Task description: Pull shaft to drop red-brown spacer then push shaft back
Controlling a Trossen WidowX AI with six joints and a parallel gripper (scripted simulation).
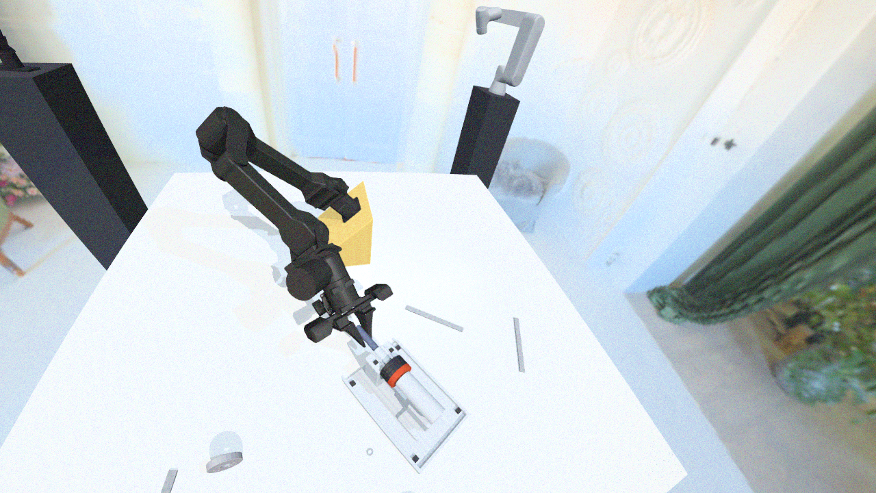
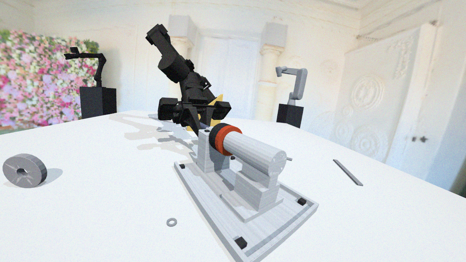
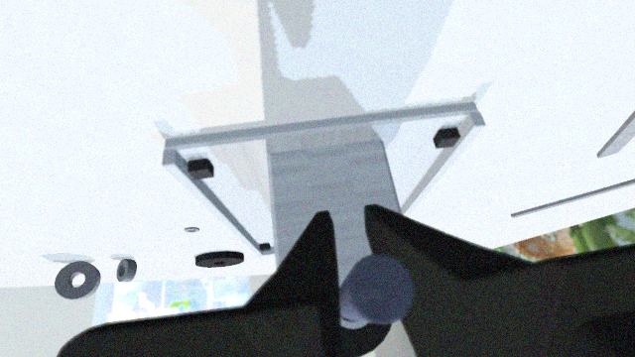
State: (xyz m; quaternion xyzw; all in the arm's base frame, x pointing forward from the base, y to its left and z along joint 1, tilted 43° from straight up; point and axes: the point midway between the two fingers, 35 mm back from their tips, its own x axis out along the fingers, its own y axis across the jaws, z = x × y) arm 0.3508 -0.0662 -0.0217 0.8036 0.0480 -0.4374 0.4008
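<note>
My gripper tip is 50 mm short of the blue-grey shaft, 30 mm below it and 20 mm to the right of it. Round my gripper tip: grey disc: 270 mm to the right, 150 mm ahead, 30 mm below; then black spacer: 80 mm ahead, 40 mm to the left, 20 mm above; then red-brown spacer: 90 mm ahead, 40 mm to the left, 20 mm above.
</note>
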